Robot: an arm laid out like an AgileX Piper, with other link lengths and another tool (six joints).
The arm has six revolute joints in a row. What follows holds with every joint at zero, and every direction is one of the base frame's. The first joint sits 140.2 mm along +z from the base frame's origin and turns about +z. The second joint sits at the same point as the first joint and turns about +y. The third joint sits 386.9 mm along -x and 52.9 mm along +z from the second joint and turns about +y. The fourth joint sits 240.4 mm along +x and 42.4 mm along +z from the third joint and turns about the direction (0.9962, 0, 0.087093). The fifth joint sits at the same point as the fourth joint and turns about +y. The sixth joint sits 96.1 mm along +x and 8.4 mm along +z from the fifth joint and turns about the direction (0.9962, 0, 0.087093). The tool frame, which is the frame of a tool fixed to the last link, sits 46.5 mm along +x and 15 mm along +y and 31.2 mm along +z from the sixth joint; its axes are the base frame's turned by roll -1.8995, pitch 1.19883 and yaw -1.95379 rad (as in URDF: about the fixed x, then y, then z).
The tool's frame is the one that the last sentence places.
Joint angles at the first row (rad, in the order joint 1, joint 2, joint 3, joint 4, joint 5, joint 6):
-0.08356, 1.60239, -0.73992, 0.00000, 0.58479, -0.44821
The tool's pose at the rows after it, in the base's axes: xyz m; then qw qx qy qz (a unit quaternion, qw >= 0):
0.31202 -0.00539 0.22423 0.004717 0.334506 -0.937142 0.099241
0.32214 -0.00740 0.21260 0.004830 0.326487 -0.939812 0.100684
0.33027 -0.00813 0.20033 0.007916 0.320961 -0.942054 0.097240
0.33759 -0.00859 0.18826 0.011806 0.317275 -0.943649 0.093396
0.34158 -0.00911 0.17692 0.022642 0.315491 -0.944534 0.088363
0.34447 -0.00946 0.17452 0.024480 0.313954 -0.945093 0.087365
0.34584 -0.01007 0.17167 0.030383 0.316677 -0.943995 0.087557
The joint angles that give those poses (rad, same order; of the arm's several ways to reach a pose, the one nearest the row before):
-0.08356, 1.63259, -0.73992, -0.05931, 0.53648, -0.38934
-0.08357, 1.67675, -0.73992, -0.07689, 0.49075, -0.35660
-0.08357, 1.72038, -0.73993, -0.07945, 0.45491, -0.33988
-0.08354, 1.76265, -0.74172, -0.07946, 0.42413, -0.32930
-0.08355, 1.79929, -0.74446, -0.08240, 0.41394, -0.32018
-0.08356, 1.81065, -0.75180, -0.08304, 0.41391, -0.31596
-0.08355, 1.82144, -0.75818, -0.09190, 0.42079, -0.31373

